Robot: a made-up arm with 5 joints.
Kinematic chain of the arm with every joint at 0, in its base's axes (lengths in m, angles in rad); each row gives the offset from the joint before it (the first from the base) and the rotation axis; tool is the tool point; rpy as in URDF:
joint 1: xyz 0 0 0.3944 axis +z
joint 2: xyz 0 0 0 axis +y
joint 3: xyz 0.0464 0 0.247 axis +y
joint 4: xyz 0.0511 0 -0.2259 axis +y
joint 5: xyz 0.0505 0 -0.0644 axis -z
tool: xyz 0 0 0 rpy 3.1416 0 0
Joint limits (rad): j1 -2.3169..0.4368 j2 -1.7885..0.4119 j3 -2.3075..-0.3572 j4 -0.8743..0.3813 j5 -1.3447..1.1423
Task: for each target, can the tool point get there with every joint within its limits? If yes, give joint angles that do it. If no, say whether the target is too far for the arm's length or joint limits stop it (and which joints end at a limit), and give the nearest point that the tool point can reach.
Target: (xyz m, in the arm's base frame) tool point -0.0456 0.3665 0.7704
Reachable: yes | joints -1.4471 -1.2803 -1.9720 -0.2566 -0.0125
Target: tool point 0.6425 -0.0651 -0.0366
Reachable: no: too far | nearest point 0.3339 -0.0338 0.3563 | short by 0.501 m
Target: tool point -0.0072 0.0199 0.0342
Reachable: no: joint limits stop it (at a limit: joint 1, joint 2, joint 3, joint 4) | nearest point 0.1800 0.0840 0.2941 | short by 0.327 m
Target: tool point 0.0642 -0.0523 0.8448
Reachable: yes | joints -0.6837 -0.7045 -1.4168 0.1792 -0.1258
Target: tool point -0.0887 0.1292 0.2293
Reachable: no: joint limits stop it (at a limit: joint 1, joint 2, joint 3, joint 4) | nearest point 0.1800 0.0840 0.2941 | short by 0.280 m
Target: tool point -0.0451 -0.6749 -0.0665
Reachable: no: too far | nearest point -0.0225 -0.3364 0.3575 | short by 0.543 m
